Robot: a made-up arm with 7 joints.
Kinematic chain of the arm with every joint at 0, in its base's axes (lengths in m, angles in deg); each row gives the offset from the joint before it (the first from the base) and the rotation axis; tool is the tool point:
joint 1: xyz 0 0 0.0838 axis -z
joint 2: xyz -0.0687 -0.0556 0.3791 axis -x
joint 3: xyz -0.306 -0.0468 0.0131 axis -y
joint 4: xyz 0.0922 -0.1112 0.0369 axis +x
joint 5: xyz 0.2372 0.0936 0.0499 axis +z
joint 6: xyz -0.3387 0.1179 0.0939 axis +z
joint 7: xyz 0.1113 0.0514 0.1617 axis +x
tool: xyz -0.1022 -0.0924 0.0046
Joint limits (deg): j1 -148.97..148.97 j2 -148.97..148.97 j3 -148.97..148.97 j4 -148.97..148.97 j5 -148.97..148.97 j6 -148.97..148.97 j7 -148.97..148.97
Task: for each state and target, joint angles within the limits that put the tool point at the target. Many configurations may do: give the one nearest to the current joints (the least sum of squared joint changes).
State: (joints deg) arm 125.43 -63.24 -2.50 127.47 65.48 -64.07 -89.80
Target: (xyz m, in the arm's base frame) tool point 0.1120 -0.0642 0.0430
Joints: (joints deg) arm 141.04 -72.08 13.01 126.95 98.82 -67.49 -82.42
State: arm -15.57 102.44 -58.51 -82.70 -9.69 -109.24 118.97
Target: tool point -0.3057 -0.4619 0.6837
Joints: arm -24.83 124.16 -41.64 -110.31 -27.96 -103.02 118.06
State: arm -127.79 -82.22 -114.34 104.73 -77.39 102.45 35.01
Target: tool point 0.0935 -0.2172 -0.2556
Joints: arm -132.79 -62.40 -112.53 114.96 -74.09 102.54 33.22
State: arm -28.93 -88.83 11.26 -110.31 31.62 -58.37 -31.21
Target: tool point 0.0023 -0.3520 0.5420
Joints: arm -31.56 -109.71 -26.58 -84.61 63.17 -53.42 -15.48
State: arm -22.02 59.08 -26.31 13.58 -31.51 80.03 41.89
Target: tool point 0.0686 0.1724 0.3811
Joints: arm -8.85 64.89 -39.32 18.81 -58.36 82.18 39.81
